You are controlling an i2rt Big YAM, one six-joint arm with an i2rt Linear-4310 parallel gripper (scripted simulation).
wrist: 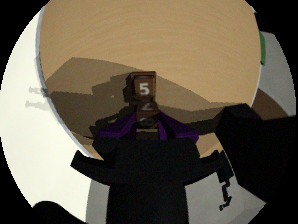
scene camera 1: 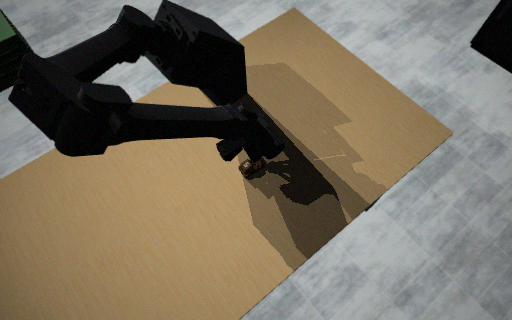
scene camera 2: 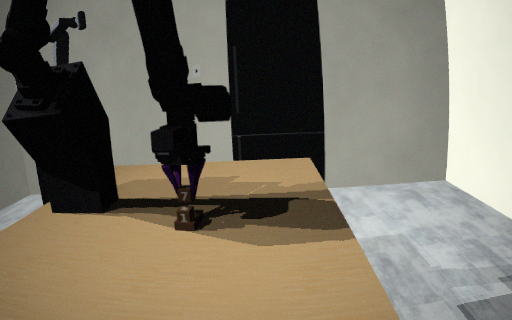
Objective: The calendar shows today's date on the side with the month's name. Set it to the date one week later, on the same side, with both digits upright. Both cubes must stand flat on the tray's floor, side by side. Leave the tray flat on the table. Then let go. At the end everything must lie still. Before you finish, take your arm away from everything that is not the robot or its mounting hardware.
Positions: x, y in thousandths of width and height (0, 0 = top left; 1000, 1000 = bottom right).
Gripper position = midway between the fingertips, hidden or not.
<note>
I see my gripper (scene camera 2: 364, 614).
My gripper shows as well in the wrist view (wrist: 495, 507).
</note>
